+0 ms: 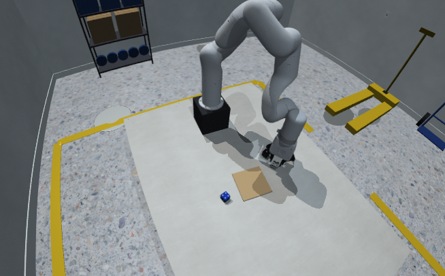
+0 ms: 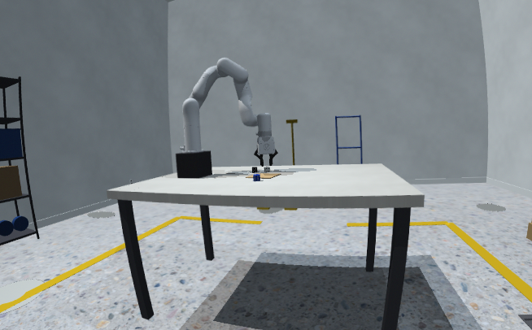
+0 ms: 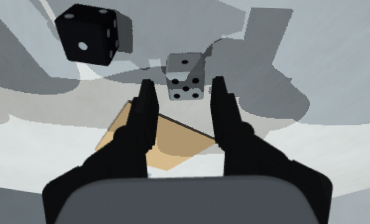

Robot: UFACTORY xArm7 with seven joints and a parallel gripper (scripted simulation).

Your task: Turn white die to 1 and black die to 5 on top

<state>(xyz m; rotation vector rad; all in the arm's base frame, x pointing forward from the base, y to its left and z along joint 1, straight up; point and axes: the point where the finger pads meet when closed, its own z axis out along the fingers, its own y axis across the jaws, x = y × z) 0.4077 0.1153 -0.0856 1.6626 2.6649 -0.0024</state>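
My gripper is now 40 mm above the white die. Round my hand: black die: 70 mm behind, 40 mm below, 10 mm to the left; then blue die: 290 mm to the right, 40 mm below, 10 mm ahead; then tan mat: 150 mm to the right, 50 mm below, 10 mm ahead.
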